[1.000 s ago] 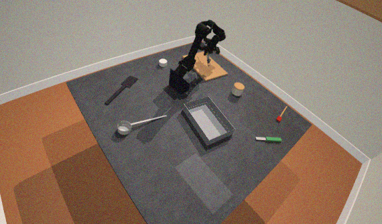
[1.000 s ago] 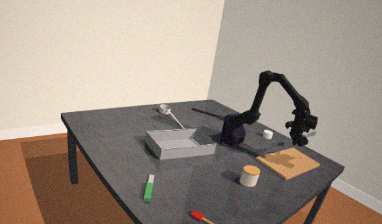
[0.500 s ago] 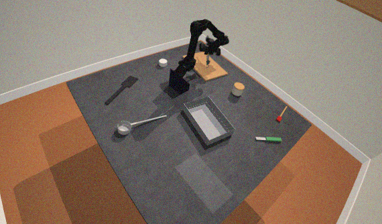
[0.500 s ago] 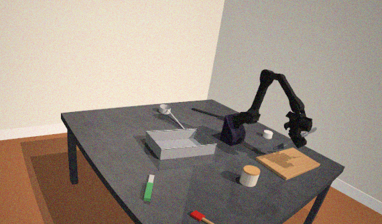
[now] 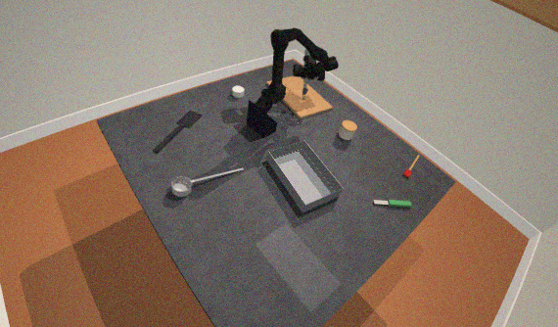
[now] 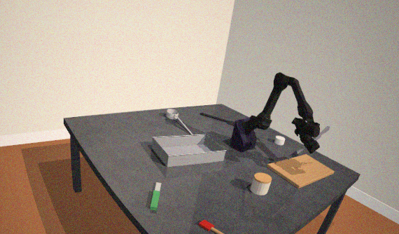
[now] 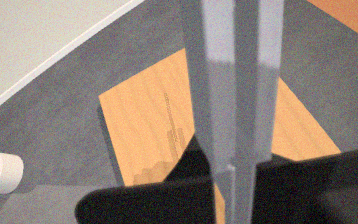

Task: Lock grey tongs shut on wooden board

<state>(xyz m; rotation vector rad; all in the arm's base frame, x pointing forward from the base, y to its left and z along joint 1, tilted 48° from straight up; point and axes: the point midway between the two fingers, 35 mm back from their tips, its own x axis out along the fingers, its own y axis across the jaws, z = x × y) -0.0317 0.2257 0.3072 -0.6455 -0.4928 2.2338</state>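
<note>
The wooden board is 10 mm ahead of my gripper tip and 120 mm below it. Round my gripper tip: white puck (220 mm behind, 280 mm to the right, 110 mm below); grey roasting tin (410 mm ahead, 480 mm to the right, 100 mm below); black spatula (180 mm behind, 690 mm to the right, 130 mm below).
</note>
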